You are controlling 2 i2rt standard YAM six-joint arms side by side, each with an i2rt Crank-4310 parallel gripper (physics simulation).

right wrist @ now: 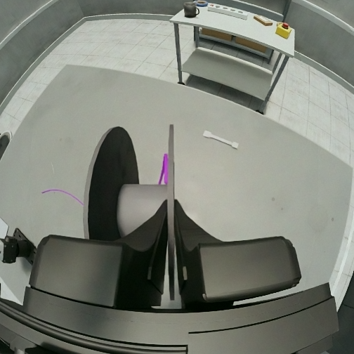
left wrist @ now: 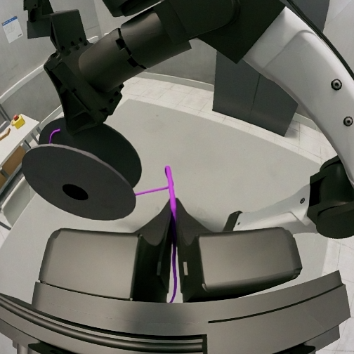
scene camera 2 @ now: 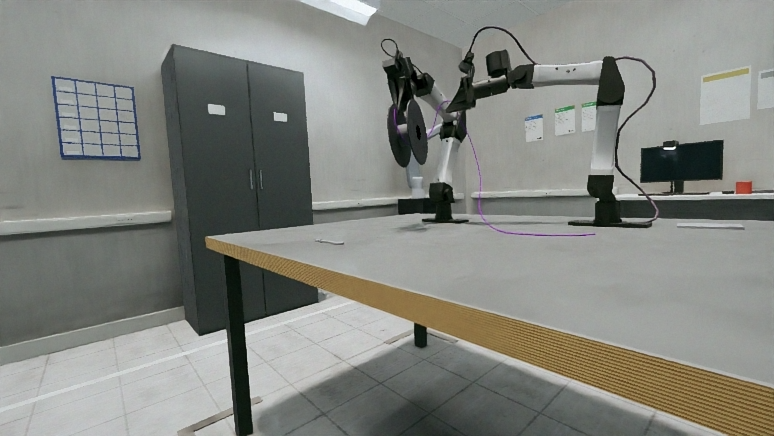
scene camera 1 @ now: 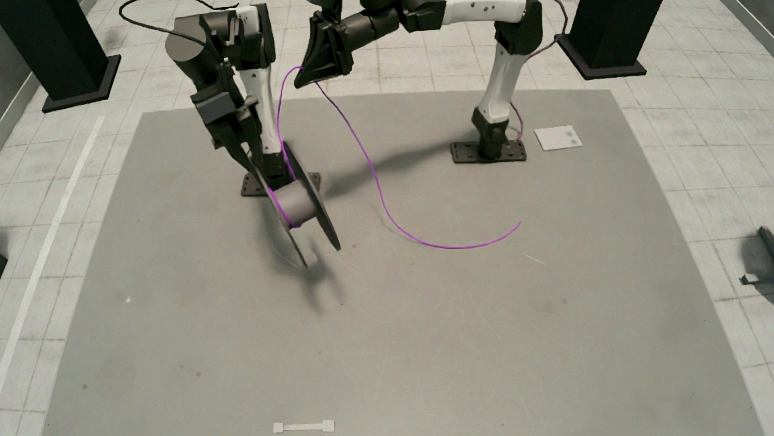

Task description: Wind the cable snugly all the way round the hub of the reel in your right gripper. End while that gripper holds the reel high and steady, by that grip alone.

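Where they show: left gripper, between the fingertips: (scene camera 2: 445, 111) (scene camera 1: 294, 86); right gripper, between the fingertips: (scene camera 2: 397, 112) (scene camera 1: 265, 186); left arm's base, origin of its link: (scene camera 2: 607, 225) (scene camera 1: 488, 152); right arm's base, origin of its link: (scene camera 2: 444, 221) (scene camera 1: 280, 185).
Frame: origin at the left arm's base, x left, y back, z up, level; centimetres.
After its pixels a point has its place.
The dark reel (scene camera 1: 296, 201) @(x -43.1, y -38.5, z 33.5 cm) (scene camera 2: 414, 114) @(x -40.6, y -37.6, z 36.0 cm) (left wrist: 105, 190) (right wrist: 112, 170) hangs tilted above the table. My right gripper (scene camera 1: 250, 155) (right wrist: 170, 202) is shut on the rim of one flange. My left gripper (scene camera 1: 297, 85) @(x -43.7, y -18.3, z 39.9 cm) (scene camera 2: 449, 109) @(x -43.7, y -18.3, z 39.9 cm) (left wrist: 173, 200) is shut on the purple cable (scene camera 1: 452, 248) @(x -14.0, y -28.7, z 0.3 cm) (scene camera 2: 541, 235) @(x -6.7, y -28.5, z 0.1 cm) (left wrist: 152, 191) (right wrist: 165, 165), above and to the right of the reel in scene camera 1. From there one strand arches down between the flanges behind the grey hub. Another strand crosses the hub's near side beside the gripped flange. The hub's underside is hidden. The cable's other end trails onto the table.
The grey table (scene camera 1: 433, 352) @(x -20.9, y -52.9, z 0.0 cm) (scene camera 2: 541, 287) @(x 12.4, y -72.0, z 0.0 cm) bears a small white bar (scene camera 1: 303, 426) @(x -46.9, y -66.4, z 0.5 cm) (scene camera 2: 329, 241) @(x -46.0, y -66.7, z 0.5 cm) (right wrist: 220, 140) near its front edge and a white plate (scene camera 1: 557, 138) @(x 20.8, y 4.1, z 0.6 cm) (scene camera 2: 710, 226) @(x 21.8, y 0.9, z 0.6 cm) beside the left arm's base. A cart (right wrist: 232, 31) stands beyond the table in the right wrist view.
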